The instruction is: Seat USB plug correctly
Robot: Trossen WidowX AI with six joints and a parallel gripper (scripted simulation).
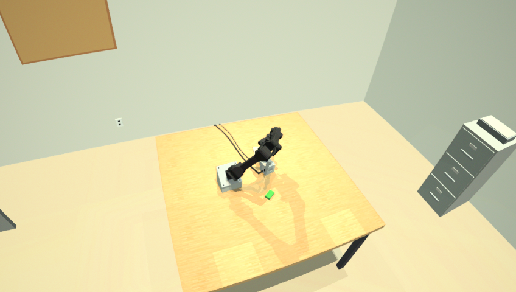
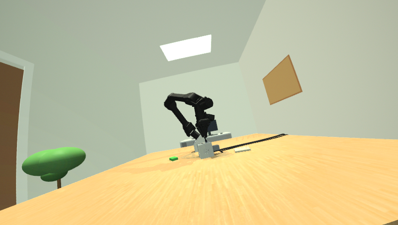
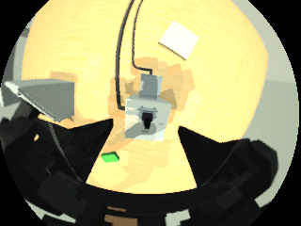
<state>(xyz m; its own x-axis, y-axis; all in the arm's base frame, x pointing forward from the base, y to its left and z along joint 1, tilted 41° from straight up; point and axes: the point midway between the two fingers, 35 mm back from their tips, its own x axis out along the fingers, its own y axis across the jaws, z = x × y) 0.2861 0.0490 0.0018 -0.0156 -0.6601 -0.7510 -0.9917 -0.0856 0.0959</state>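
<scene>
Right now my gripper tip is 2 cm above the dark USB plug. The rest, counted from my gripper tip: flat white pad (19 cm to the left, 10 cm below, 4 cm ahead); green block (22 cm to the right, 10 cm below, 8 cm behind).
</scene>
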